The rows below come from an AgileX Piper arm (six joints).
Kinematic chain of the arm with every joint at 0, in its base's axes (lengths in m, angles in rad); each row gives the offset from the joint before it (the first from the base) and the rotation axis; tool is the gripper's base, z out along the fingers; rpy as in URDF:
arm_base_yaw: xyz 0 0 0.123 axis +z
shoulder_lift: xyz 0 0 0 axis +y
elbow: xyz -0.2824 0 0.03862 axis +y
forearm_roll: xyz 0.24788 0 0.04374 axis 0.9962 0 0.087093
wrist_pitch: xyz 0 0 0 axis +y
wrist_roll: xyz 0.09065 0 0.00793 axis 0.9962 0 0.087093
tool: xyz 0 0 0 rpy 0 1.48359 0
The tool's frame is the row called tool.
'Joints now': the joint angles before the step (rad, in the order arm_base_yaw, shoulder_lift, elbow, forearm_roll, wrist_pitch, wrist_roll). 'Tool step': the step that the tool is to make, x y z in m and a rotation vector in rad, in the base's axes. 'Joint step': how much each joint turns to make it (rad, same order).
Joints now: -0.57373 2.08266 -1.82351 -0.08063 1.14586 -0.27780
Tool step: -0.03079 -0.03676 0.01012 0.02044 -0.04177 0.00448
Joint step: -0.12278 -0.02317 -0.00001 0.08064 -0.00371 -0.14520
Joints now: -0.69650 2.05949 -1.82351 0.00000 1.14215 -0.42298
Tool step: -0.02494 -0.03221 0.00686 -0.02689 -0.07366 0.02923
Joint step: -0.10572 -0.01136 0.00001 0.07995 -0.05553 -0.15618
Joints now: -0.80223 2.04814 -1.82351 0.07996 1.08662 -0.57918
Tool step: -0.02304 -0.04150 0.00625 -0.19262 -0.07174 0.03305
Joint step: -0.09617 0.00180 0.00000 -0.00430 -0.18465 -0.15756
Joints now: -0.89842 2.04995 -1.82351 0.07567 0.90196 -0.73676
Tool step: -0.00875 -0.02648 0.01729 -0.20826 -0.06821 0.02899
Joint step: -0.04635 0.00217 -0.02952 -0.00645 -0.17480 -0.10766
